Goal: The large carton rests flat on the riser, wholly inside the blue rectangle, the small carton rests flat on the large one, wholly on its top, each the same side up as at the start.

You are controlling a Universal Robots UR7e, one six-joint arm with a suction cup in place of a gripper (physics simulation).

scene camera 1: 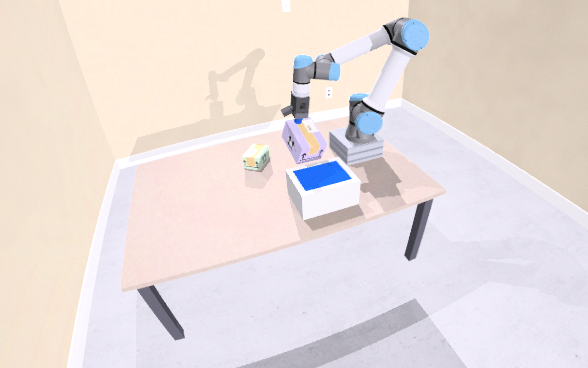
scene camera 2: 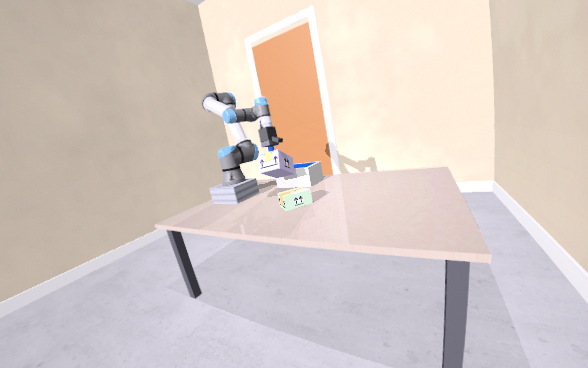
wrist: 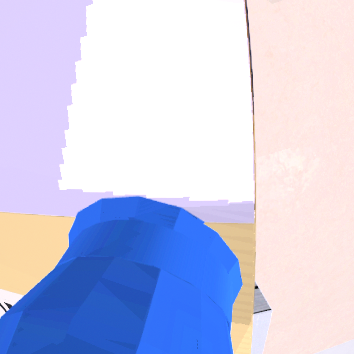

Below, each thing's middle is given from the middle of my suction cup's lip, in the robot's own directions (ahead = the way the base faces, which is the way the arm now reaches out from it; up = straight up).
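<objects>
Large carton (scene camera 1: pixel 305 142): my suction cup is 90 mm above it, 40 mm to the right of it and 10 mm past it. White riser (scene camera 2: pixel 308 174): 200 mm below my suction cup, 260 mm to the left of it, 10 mm behind it.
</objects>
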